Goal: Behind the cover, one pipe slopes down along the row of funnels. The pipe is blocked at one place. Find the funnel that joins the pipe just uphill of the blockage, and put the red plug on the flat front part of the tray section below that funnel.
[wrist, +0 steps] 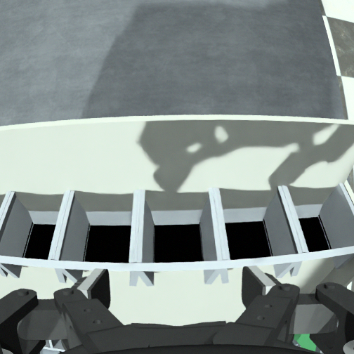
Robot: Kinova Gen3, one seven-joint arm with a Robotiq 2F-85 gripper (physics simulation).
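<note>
A row of funnels point(177, 217) with light grey walls and dark square openings runs across the wrist view. Several openings show side by side. My gripper point(175, 285) is open, its two fingers wide apart at the near side of the row, under the middle funnel in the picture. No object shows between the fingers. The pale cover point(175, 310) shows between and behind the fingers. The pipe, its blockage, the red plug and the flat front parts of the tray sections do not show.
A pale back panel point(65, 155) stands along the far side of the funnels, with the arm's shadow on it. Beyond it lies a dark grey surface point(60, 65), with a checkered floor point(345, 42) at the right. A green patch point(305, 342) shows at the lower right.
</note>
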